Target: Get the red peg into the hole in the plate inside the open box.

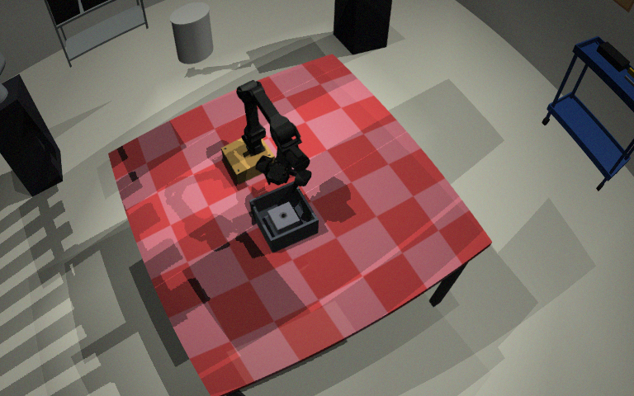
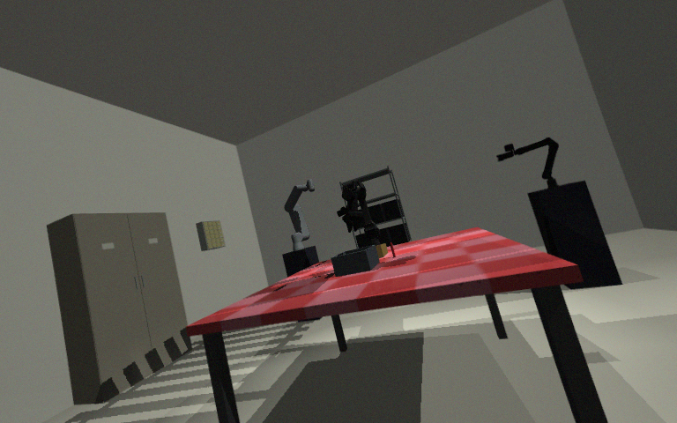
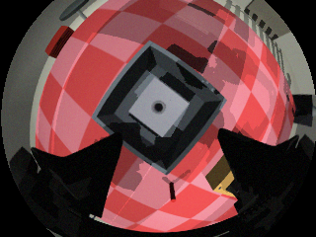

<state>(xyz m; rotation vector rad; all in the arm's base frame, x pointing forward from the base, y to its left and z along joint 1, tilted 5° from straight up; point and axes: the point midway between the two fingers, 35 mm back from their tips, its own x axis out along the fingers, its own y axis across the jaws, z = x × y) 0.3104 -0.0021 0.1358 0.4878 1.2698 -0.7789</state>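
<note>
My gripper tip is now 160 mm above the red peg, 150 mm to the right of it and 150 mm past it. Round my gripper tip: dark grey box 170 mm below, 30 mm ahead, 10 mm to the right; grey plate 150 mm below, 30 mm ahead, 10 mm to the right.
</note>
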